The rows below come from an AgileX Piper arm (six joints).
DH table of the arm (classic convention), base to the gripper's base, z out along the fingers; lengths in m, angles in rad. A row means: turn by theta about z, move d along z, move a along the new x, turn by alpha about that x. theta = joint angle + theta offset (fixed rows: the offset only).
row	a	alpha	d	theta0
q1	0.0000	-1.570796	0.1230	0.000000
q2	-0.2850	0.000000	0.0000	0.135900
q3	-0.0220	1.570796	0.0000	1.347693
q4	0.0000	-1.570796	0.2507	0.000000
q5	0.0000	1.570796	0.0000	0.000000
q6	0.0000	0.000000	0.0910	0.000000
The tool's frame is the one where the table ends.
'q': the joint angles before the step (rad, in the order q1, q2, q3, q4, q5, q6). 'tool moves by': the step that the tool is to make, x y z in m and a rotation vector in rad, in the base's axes. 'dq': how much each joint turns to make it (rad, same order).
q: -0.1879, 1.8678, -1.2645, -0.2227, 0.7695, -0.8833
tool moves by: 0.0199, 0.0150, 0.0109, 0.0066, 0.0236, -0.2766
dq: 0.0662, 0.0645, -0.1491, -0.0703, 0.1842, 0.3507
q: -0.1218, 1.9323, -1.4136, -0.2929, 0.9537, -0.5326
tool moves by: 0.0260, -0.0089, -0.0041, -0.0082, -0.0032, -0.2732
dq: -0.0021, 0.1186, -0.1750, -0.0395, 0.1278, 0.2634
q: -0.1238, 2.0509, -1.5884, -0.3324, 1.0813, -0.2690
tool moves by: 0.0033, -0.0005, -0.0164, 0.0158, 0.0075, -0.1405
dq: 0.0000, 0.0455, -0.0115, 0.0019, 0.0171, 0.1415
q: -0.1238, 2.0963, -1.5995, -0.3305, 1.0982, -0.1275
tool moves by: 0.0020, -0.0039, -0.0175, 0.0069, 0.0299, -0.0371
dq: -0.0088, 0.0430, -0.0028, 0.0011, -0.0012, 0.0295
